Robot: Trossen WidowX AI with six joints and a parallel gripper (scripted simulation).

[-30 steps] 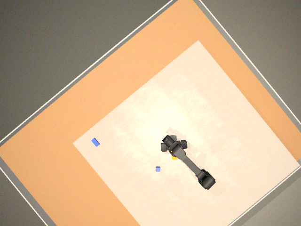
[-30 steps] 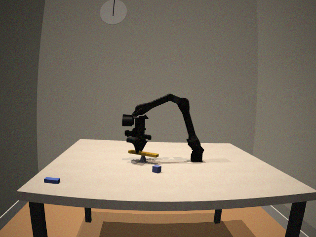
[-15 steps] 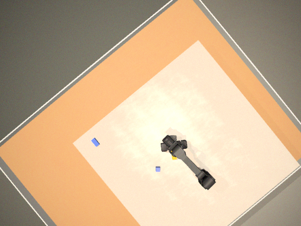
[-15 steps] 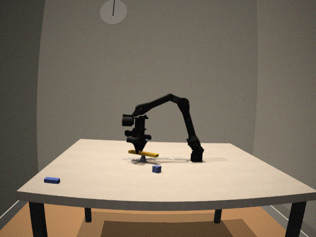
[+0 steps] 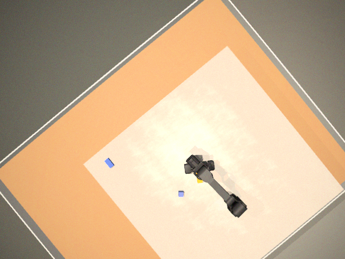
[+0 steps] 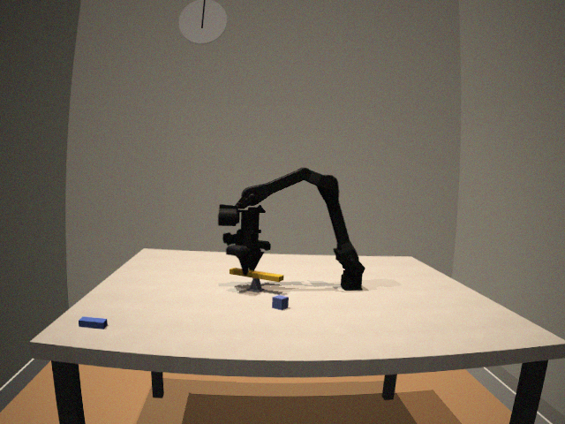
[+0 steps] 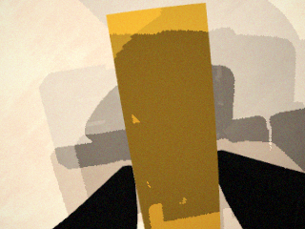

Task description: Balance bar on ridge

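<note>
My gripper tip is 20 mm past the yellow bar and 20 mm to the right of it. Round my gripper tip: flat blue block: 390 mm ahead, 470 mm to the left, 40 mm below; then blue cube: 90 mm behind, 220 mm to the left, 30 mm below.
</note>
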